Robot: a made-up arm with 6 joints. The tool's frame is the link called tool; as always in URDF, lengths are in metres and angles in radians. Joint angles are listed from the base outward. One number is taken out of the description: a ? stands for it. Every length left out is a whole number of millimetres.
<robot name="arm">
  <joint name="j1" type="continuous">
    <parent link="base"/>
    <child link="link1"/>
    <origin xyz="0.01 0 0.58" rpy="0 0 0"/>
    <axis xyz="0 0 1"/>
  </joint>
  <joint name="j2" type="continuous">
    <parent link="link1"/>
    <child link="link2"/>
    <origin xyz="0 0.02 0" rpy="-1.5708 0 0"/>
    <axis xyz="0 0 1"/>
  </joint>
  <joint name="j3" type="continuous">
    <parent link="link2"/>
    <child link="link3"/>
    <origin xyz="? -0.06 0" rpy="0 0 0"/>
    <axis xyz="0 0 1"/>
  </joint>
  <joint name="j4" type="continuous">
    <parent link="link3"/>
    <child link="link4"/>
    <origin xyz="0.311 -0.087 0" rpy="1.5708 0 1.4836"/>
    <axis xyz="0 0 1"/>
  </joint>
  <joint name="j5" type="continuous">
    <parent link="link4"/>
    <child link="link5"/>
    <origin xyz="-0.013 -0.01 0" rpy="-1.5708 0 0"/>
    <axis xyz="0 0 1"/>
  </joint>
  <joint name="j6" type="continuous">
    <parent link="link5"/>
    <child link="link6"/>
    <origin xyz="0.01 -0.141 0" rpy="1.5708 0 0"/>
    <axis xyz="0 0 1"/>
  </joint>
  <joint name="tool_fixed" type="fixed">
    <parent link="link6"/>
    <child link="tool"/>
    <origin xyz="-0.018 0 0" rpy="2.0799 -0.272 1.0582"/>
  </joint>
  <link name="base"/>
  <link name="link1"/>
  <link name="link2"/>
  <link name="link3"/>
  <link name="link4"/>
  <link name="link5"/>
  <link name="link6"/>
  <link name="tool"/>
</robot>
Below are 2 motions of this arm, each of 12 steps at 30 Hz.
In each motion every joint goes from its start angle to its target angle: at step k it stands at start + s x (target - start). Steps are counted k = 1, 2, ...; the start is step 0. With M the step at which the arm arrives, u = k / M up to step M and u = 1 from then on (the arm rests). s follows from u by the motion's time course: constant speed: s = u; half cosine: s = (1 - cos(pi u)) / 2; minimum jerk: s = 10 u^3 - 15 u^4 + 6 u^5.
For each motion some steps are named. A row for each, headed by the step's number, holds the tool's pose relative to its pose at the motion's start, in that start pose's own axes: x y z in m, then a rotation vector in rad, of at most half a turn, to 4 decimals.
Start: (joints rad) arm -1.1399 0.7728 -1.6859 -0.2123 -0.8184 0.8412
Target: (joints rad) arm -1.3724 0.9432 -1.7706 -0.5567 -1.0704 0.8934
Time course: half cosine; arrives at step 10
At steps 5, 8, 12:
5: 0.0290 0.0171 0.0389 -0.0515 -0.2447 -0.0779
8: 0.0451 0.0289 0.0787 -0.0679 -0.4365 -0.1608
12: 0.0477 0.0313 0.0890 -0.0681 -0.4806 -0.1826

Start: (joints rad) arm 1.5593 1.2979 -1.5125 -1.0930 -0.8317 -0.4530
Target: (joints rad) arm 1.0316 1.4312 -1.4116 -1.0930 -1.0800 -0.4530
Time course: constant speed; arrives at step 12
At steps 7, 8, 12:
7: 0.0811 -0.0431 0.0924 0.0495 -0.1504 -0.1184
8: 0.0897 -0.0514 0.1077 0.0594 -0.1703 -0.1352
12: 0.1157 -0.0894 0.1717 0.1060 -0.2464 -0.2005

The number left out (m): -0.35
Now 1 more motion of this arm.
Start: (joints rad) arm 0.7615 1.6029 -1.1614 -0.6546 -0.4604 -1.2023
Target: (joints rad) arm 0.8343 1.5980 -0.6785 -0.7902 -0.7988 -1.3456
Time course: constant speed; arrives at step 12
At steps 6, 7, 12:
6: 0.0299 -0.0734 -0.0654 -0.1976 0.0206 0.0337
7: 0.0334 -0.0873 -0.0751 -0.2299 0.0277 0.0397
12: 0.0447 -0.1622 -0.1170 -0.3856 0.0795 0.0692

